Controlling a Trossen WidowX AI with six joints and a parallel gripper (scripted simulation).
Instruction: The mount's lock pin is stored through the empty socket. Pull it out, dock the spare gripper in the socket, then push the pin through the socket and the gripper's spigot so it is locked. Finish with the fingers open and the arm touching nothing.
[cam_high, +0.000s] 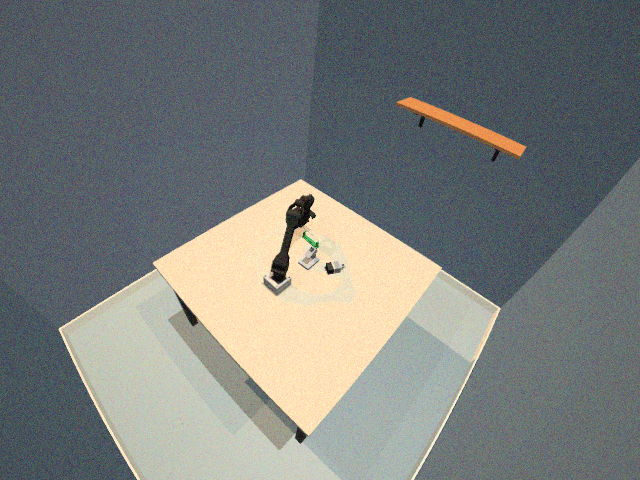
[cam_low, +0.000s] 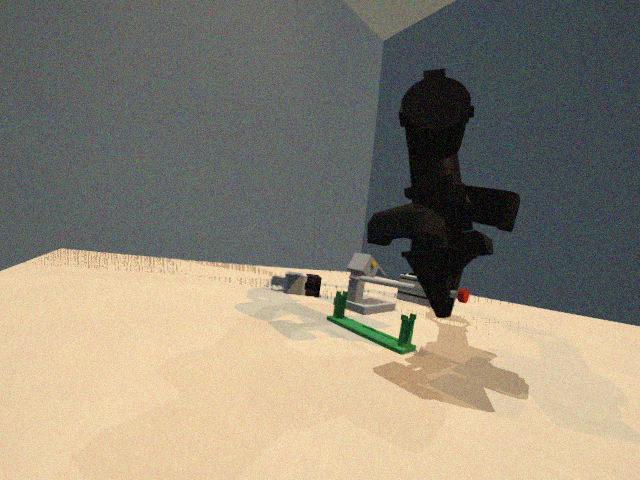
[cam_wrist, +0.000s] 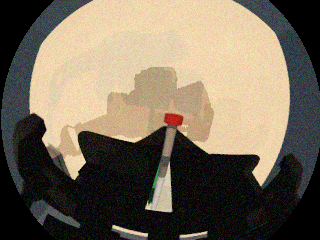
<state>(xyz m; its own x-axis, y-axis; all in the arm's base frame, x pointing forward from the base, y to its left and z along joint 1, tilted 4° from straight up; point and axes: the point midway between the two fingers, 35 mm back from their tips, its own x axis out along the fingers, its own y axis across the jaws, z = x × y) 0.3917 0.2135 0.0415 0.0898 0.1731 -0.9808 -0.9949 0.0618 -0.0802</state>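
Right now my gripper tip is 100 mm to the left of the green cradle, 30 mm above it and 10 mm past it. The rest, counted from my gripper tip: spare gripper 370 mm to the right, 70 mm behind, 30 mm below; grey mount 210 mm to the right, 130 mm behind.
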